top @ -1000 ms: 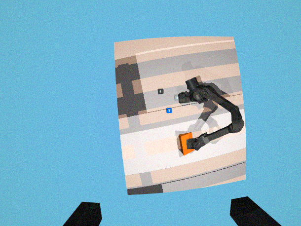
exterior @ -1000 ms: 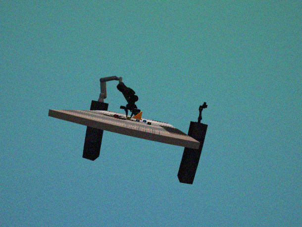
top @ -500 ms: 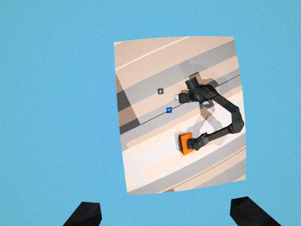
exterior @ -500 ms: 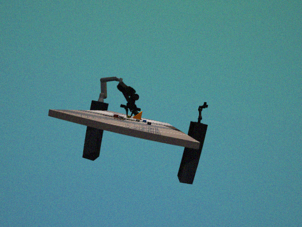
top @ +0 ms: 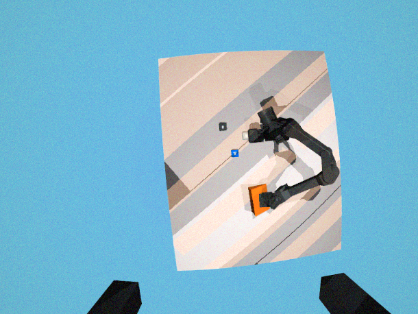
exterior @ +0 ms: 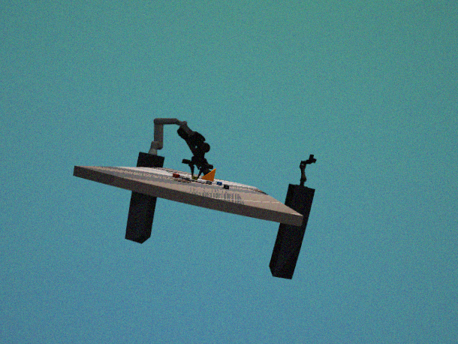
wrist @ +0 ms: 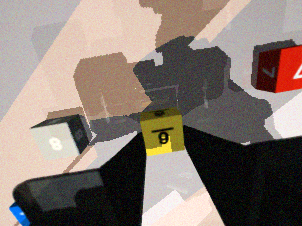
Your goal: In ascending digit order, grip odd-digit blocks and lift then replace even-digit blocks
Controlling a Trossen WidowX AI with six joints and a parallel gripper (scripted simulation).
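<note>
Right now the red block is 110 mm to the right of my gripper tip, 40 mm ahead of it and 10 mm below it. Also, from my gripper tip: yellow block: right at my gripper tip; then dark block: 200 mm to the left, 50 mm ahead, 10 mm below; then blue block: 150 mm to the left, 80 mm behind, 10 mm below.
</note>
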